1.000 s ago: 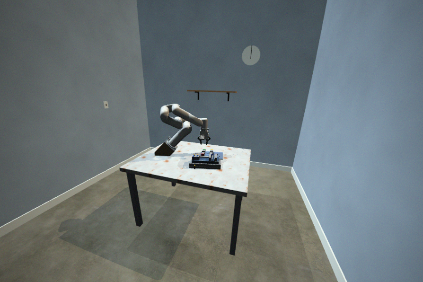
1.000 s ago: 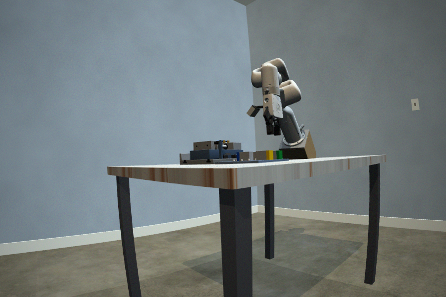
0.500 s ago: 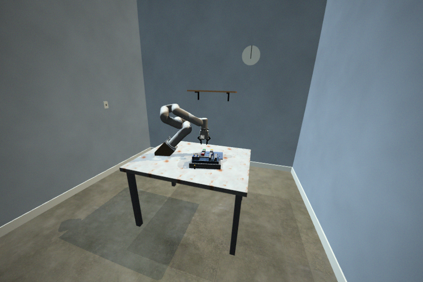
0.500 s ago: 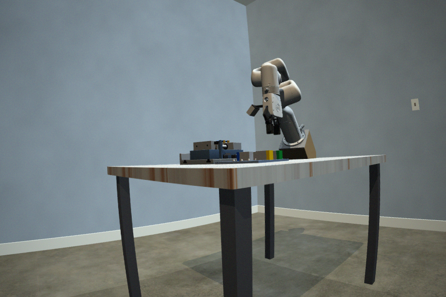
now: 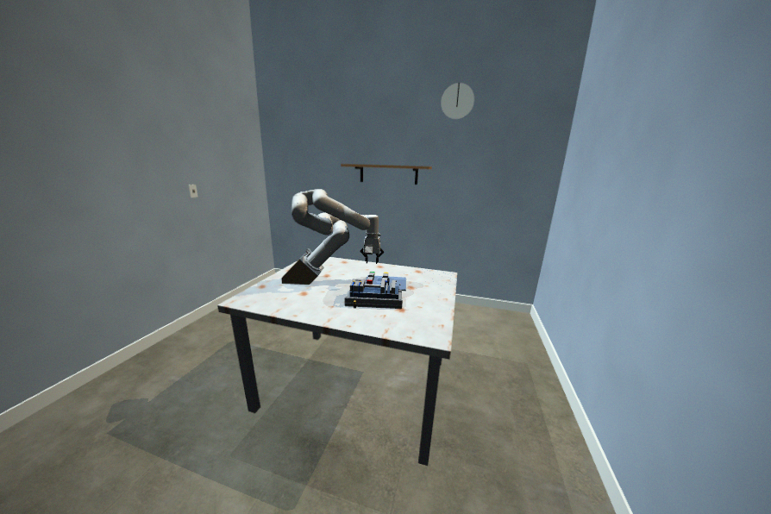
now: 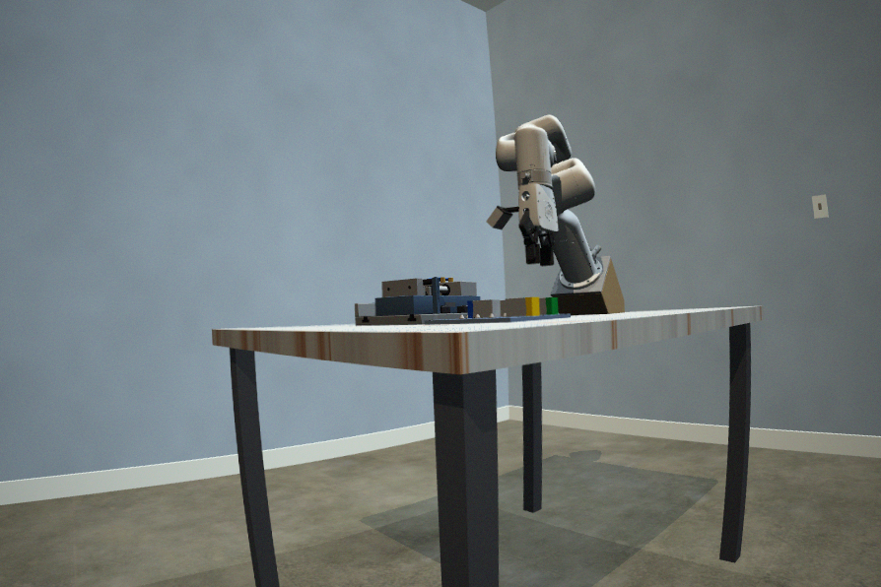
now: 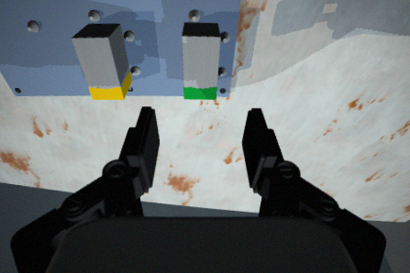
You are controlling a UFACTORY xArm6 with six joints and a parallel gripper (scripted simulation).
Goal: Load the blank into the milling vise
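The green-ended blank lies 11 cm below my hand. Round my hand: red-ended blank 11 cm below, 8 cm to the right, 4 cm ahead; blue infeed plate 13 cm below, 10 cm ahead; yellow-ended blank 11 cm below, 8 cm ahead, 4 cm to the left.
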